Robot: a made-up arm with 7 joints.
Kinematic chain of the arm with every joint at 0, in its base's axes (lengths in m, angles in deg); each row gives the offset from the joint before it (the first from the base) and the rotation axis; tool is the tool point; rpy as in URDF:
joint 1: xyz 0 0 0.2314 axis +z
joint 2: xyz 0 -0.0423 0.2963 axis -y
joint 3: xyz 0 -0.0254 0.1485 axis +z
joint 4: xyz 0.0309 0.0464 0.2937 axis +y
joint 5: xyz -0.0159 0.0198 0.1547 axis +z
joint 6: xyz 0 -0.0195 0.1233 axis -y
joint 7: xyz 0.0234 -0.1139 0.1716 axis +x
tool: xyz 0 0 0 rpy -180 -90 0
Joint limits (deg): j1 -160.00..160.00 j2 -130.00..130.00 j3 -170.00..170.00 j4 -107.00..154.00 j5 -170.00..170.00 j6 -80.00..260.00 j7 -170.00..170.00
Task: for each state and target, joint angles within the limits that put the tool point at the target. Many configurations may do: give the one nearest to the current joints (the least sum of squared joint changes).
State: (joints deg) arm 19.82 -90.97 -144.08 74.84 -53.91 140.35 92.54
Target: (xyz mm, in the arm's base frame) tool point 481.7 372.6 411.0
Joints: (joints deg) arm 47.90 -109.34 -149.05 72.32 -37.18 171.77 92.54
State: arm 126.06 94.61 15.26 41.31 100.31 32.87 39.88
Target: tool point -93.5 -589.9 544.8
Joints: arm 111.48 124.54 46.77 75.43 110.65 38.23 39.88
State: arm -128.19 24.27 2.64 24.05 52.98 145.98 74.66
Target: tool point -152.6 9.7 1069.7
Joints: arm -124.02 8.35 6.21 32.17 60.58 155.16 74.66
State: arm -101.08 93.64 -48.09 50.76 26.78 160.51 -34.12
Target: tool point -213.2 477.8 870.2
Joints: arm -90.35 56.53 -39.07 55.05 22.17 146.15 -34.12
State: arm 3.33 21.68 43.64 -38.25 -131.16 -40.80 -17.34
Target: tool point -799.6 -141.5 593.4
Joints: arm -4.00 61.61 38.56 -28.72 -137.10 -27.18 -17.34
